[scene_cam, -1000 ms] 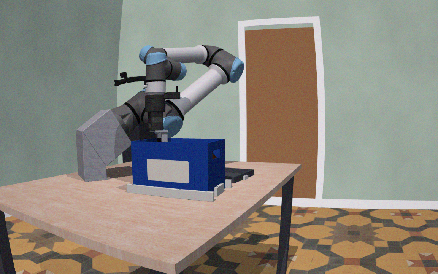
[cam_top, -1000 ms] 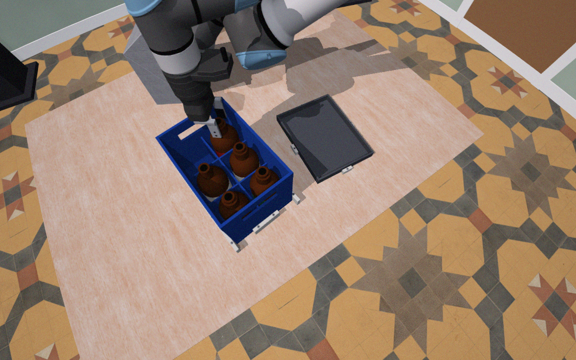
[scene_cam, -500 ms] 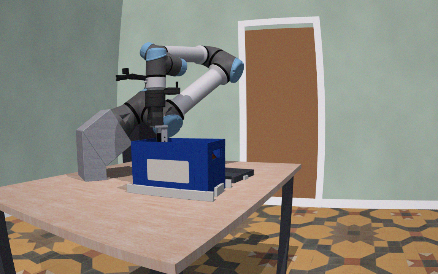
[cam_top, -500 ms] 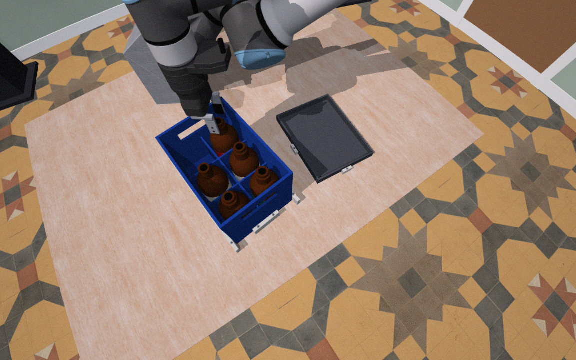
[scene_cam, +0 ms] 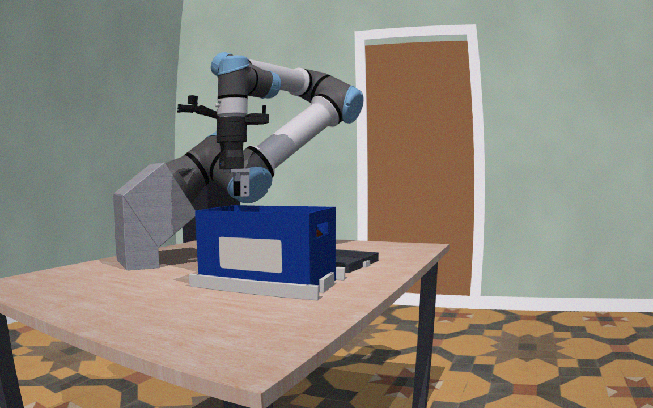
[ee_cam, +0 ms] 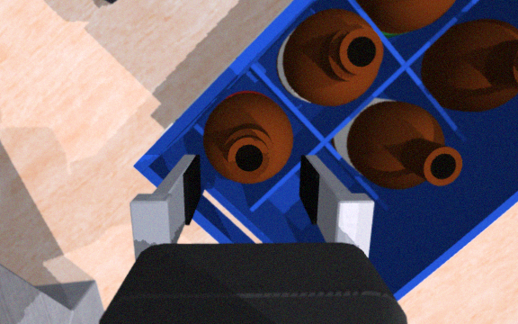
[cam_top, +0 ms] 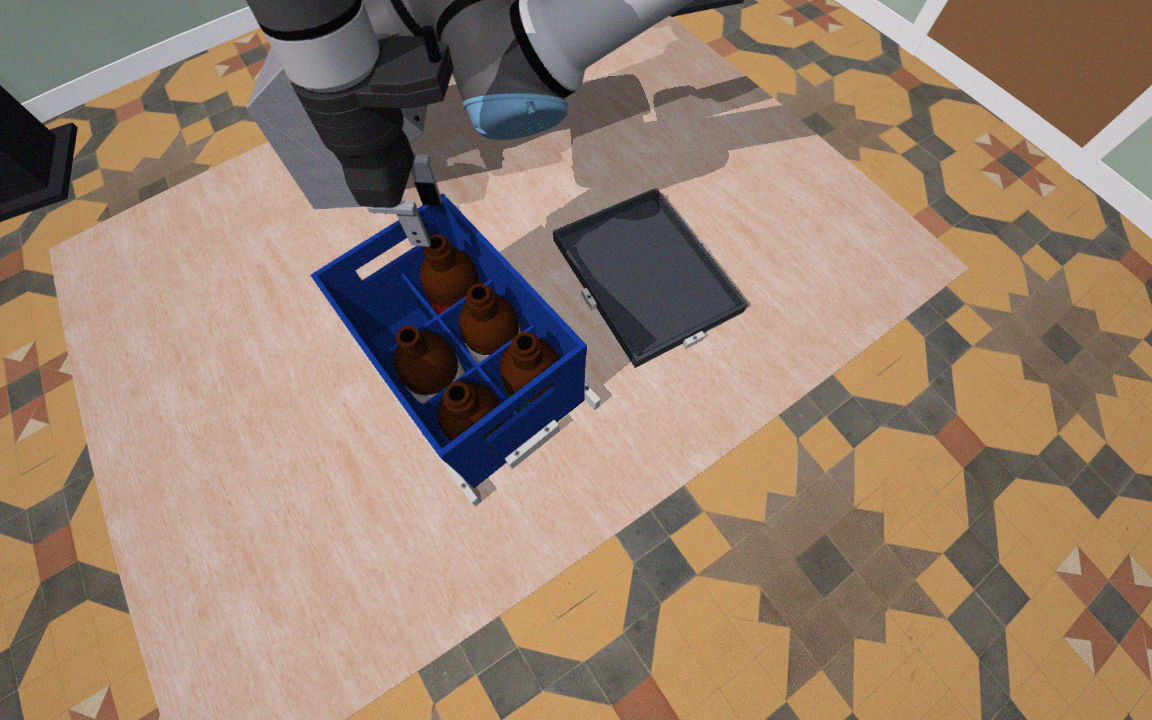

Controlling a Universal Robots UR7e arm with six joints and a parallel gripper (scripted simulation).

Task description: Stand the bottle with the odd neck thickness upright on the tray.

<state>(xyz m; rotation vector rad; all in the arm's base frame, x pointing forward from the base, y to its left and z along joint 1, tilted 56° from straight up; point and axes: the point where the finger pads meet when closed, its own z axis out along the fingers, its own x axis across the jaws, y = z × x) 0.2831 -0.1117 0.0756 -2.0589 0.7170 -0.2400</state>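
My hand is 130 mm above the blue crate, 100 mm short of it and 20 mm to the left of it. Also, from my hand: glass bottle: 130 mm below; dark tray: 280 mm to the left, 210 mm below, 40 mm ahead.
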